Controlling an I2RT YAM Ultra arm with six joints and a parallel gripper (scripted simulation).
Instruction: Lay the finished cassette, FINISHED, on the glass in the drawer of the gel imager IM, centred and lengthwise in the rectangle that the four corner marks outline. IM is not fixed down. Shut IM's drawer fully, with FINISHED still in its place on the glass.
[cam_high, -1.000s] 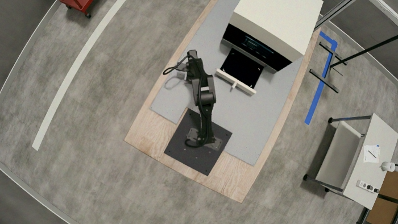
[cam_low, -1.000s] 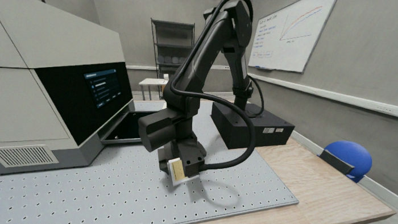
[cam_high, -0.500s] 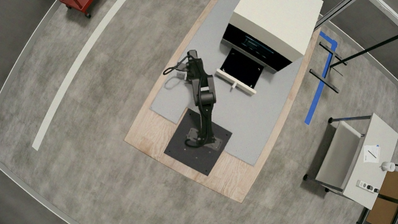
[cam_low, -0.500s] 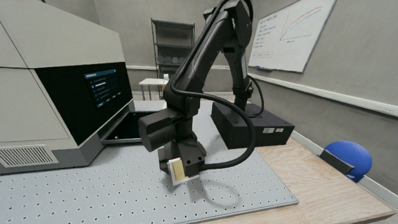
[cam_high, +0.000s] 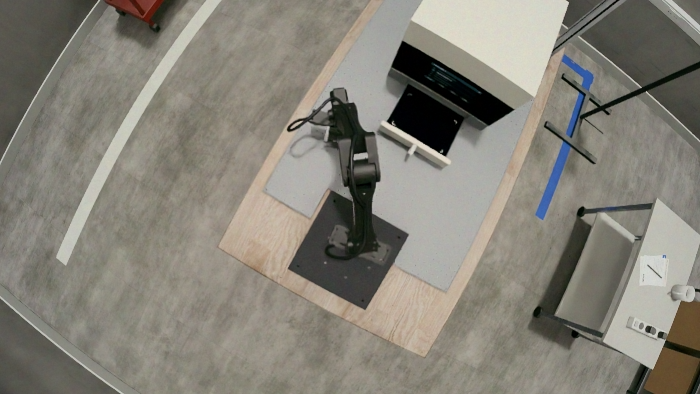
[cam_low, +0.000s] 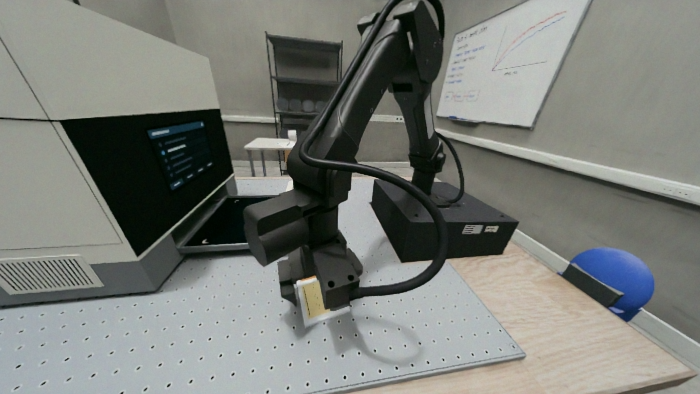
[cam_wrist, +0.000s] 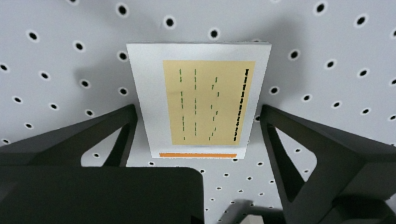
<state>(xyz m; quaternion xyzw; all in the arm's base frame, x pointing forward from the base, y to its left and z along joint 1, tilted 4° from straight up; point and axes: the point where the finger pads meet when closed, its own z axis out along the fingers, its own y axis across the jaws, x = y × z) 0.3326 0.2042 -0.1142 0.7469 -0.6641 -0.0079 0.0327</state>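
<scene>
Right now the finished cassette is right at my hand. Also, from my hand: drawer (27 cm to the right, 17 cm ahead, 4 cm above).
</scene>
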